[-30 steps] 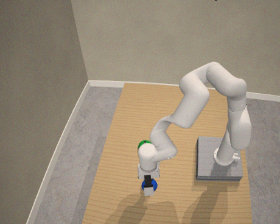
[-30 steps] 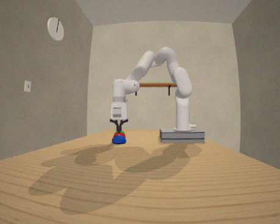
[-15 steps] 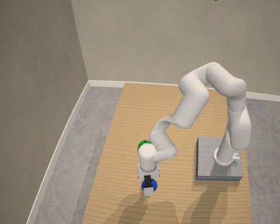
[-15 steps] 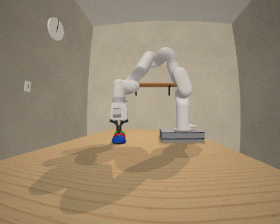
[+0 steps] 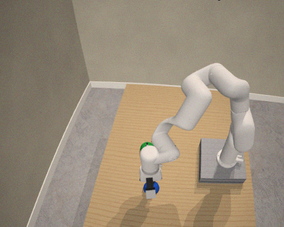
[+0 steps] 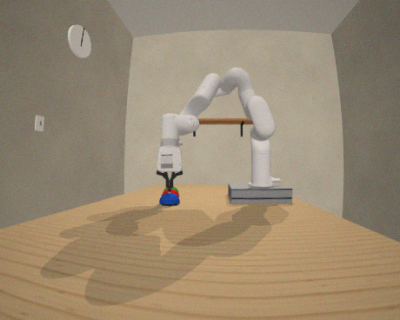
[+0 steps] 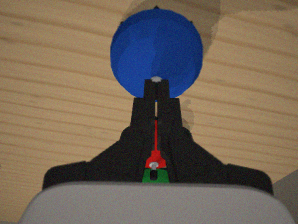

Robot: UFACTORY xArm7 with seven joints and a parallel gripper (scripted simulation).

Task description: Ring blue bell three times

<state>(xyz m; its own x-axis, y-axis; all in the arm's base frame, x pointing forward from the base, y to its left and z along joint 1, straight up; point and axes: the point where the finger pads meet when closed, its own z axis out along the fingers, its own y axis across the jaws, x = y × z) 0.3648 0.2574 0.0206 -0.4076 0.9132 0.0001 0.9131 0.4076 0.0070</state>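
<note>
Right now my hand is 40 mm above the blue bell. Also, from my hand: green bell: 240 mm to the right, 100 mm ahead, 40 mm below; red bell: 120 mm to the right, 50 mm ahead, 40 mm below.
</note>
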